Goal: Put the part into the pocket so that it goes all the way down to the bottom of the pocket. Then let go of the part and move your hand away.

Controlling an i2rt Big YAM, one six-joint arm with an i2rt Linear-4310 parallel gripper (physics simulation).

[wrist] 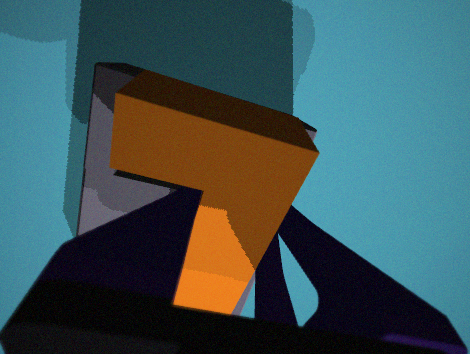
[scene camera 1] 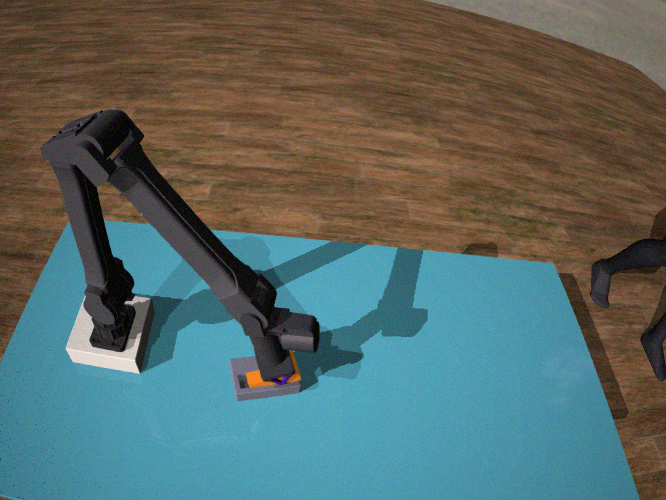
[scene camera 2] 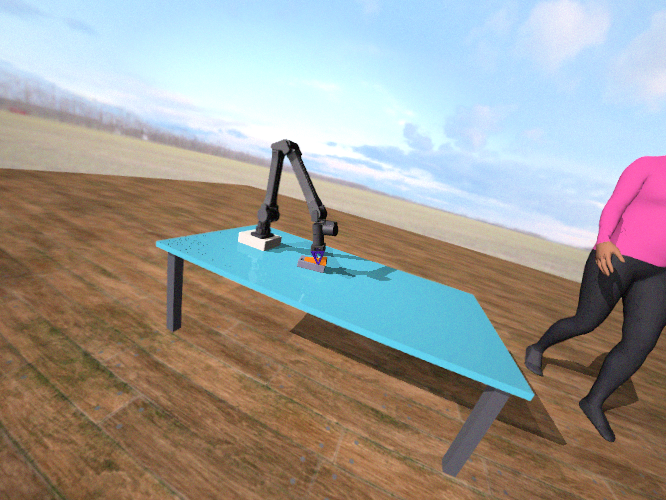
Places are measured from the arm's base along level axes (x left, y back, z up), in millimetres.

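Where they show: gripper, fingertip midpoint: [wrist: 232, 192] [scene camera 1: 281, 377] [scene camera 2: 318, 263]; arm's base at its link origin: [scene camera 1: 113, 328] [scene camera 2: 262, 235].
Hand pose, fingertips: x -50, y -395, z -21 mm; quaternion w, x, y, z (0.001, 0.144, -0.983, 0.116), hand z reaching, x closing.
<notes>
Things, the pixels of their top centre, and the offset from my fingertips. Level surfaces: height alone.
- orange L-shaped part at its top centre: [wrist: 184, 267] [scene camera 1: 272, 364] [scene camera 2: 317, 255] dx +10, dy +21, dz +33 mm
- grey block at its top centre: [wrist: 176, 244] [scene camera 1: 264, 372] [scene camera 2: 312, 260] dx +8, dy +37, dz +1 mm
- blue table at its surface level: dz -35 mm
The orange L-shaped part [scene camera 1: 256, 378] [scene camera 2: 309, 259] [wrist: 200, 130] is between the fingers of my gripper [scene camera 1: 281, 379] [scene camera 2: 318, 262] [wrist: 232, 192], which is shut on it. The part is over the grey block [scene camera 1: 268, 395] [scene camera 2: 308, 265] [wrist: 100, 150] that has the pocket. In scene camera 1 its right end covers the block's right rim, while a dark strip of the pocket shows at the left end. In the wrist view it hides most of the pocket and reaches over the block's far rim. It looks raised, not down inside; whether it touches the block I cannot tell.
The arm's white base block [scene camera 1: 104, 363] [scene camera 2: 259, 242] stands to the left on the blue table [scene camera 1: 430, 430] [scene camera 2: 408, 322]. A person in a pink top [scene camera 2: 637, 215] stands beyond the table's right end; the dark legs [scene camera 1: 626, 258] also show in scene camera 1.
</notes>
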